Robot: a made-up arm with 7 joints.
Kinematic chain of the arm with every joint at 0, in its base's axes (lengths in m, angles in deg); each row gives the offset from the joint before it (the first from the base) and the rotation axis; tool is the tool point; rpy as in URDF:
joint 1: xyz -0.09 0 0.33 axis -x
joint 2: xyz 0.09 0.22 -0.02 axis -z
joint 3: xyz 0 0.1 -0.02 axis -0.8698 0.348 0.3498
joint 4: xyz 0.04 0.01 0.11 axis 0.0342 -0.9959 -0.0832
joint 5: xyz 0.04 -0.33 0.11 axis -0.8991 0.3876 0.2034
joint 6: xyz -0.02 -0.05 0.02 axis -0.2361 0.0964 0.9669
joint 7: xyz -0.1 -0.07 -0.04 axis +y
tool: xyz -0.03 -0.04 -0.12 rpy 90 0 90
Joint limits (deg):
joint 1: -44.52..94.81
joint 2: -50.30..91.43
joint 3: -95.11..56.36
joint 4: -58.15..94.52
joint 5: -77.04..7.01
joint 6: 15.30..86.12
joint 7: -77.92..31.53
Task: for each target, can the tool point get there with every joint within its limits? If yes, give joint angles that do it. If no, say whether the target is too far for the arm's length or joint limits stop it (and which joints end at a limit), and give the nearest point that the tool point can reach.
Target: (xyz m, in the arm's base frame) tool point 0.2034 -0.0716 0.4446
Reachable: yes | joints 41.20 -12.38 -6.01 76.93 -45.68 65.33 0.92
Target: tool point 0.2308 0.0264 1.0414
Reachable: no: joint limits stop it (at a limit: joint 2, joint 3, joint 5, joint 6, joint 7) | nearest point 0.2627 0.0246 0.9935 | short by 0.058 m
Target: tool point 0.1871 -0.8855 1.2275
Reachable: no: too far | nearest point 0.1745 -0.3544 0.7087 | short by 0.743 m
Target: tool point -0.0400 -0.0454 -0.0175
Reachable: yes | joints -3.27 2.71 -41.84 49.44 -23.71 31.25 11.36
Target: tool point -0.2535 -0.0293 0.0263
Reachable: yes | joints 31.87 68.97 -67.51 46.44 -61.30 60.55 -58.48
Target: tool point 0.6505 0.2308 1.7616
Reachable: no: too far | nearest point 0.3321 0.1060 0.9873 | short by 0.846 m
